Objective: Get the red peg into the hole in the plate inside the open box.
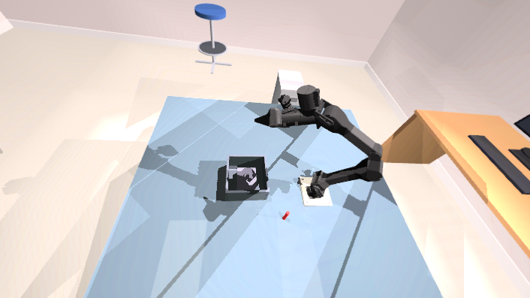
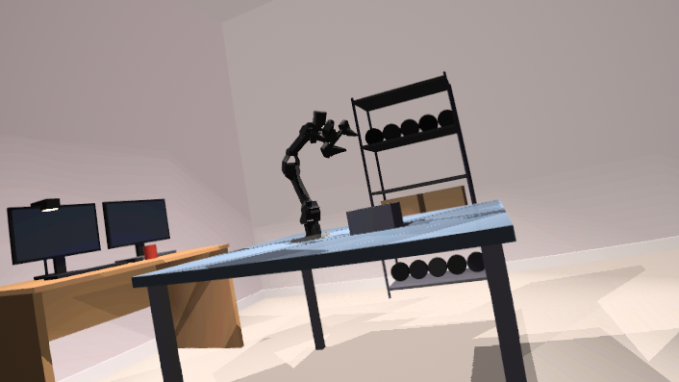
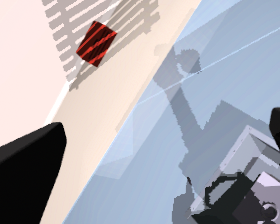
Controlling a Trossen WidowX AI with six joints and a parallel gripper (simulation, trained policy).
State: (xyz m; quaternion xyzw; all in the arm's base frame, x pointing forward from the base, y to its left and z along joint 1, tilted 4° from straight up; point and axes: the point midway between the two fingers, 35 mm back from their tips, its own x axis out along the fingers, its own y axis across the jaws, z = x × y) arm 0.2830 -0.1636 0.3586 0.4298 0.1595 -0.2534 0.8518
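Now: gripper tip 340 mm above the red peg, 260 mm to the right of it and 120 mm past it. From my gripper tip the other things lie so: grey box (350 mm below, 60 mm to the left, 30 mm ahead); then plate (330 mm below, 60 mm to the left, 30 mm ahead).
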